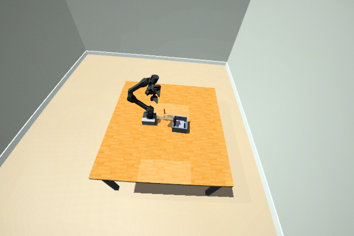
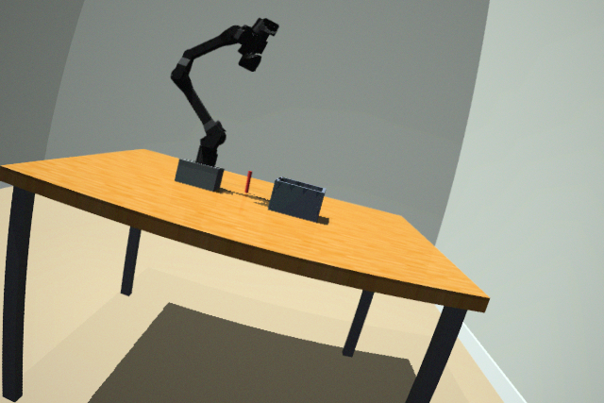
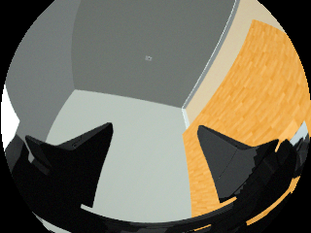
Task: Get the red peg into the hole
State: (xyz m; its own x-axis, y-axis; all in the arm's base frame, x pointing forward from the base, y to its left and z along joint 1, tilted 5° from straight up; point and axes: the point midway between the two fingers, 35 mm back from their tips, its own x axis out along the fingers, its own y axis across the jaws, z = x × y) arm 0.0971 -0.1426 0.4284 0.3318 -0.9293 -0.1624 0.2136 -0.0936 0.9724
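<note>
Now: gripper tip 6 cm short of the red peg, 25 cm to the right of it and 47 cm above it. Also, from my gripper tip: dark box: 23 cm ahead, 6 cm to the left, 48 cm below; then pale plate: 23 cm ahead, 6 cm to the left, 46 cm below.
</note>
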